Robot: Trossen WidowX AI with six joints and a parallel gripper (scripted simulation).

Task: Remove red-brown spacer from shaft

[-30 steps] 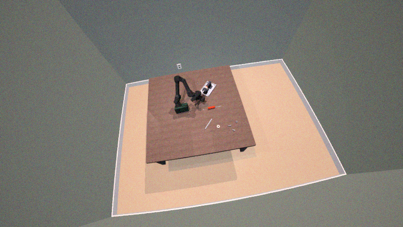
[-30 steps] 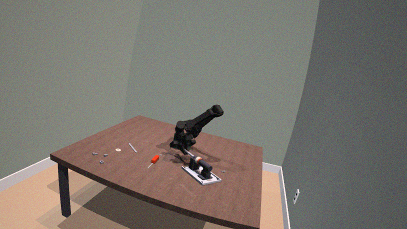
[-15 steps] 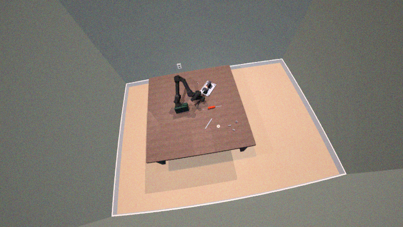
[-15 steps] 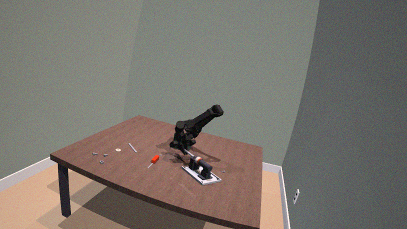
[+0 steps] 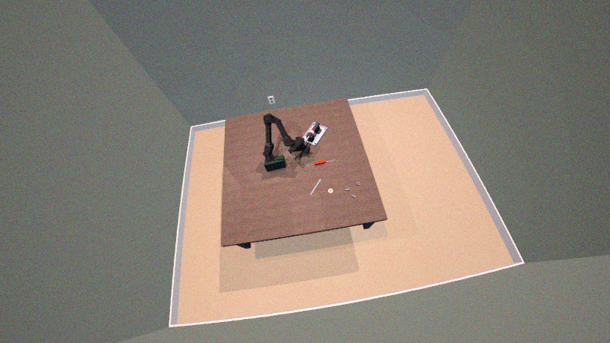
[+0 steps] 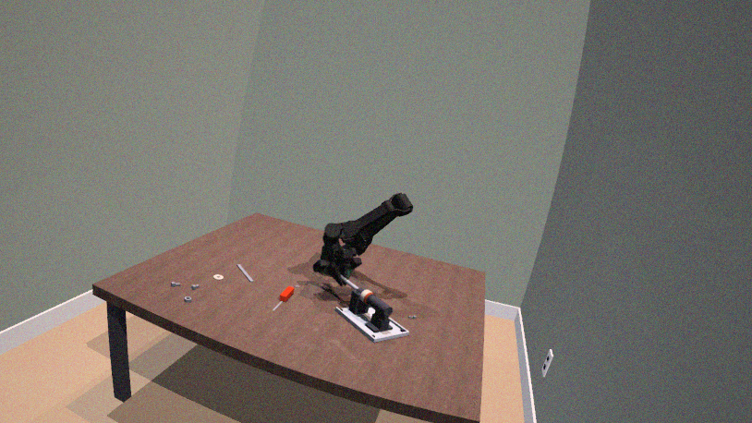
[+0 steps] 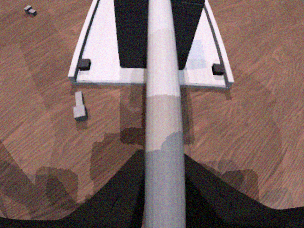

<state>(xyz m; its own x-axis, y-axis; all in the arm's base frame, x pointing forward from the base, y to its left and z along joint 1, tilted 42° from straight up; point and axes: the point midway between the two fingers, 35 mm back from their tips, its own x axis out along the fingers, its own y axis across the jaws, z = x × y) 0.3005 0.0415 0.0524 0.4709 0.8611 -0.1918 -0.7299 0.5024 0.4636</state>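
My gripper tip is 50 mm to the right of the shaft, 40 mm short of it and 20 mm below it. Round my gripper tip: red-brown spacer 120 mm to the left, 110 mm ahead, 20 mm above; orange-handled screwdriver 180 mm to the right, 150 mm ahead, 50 mm below.
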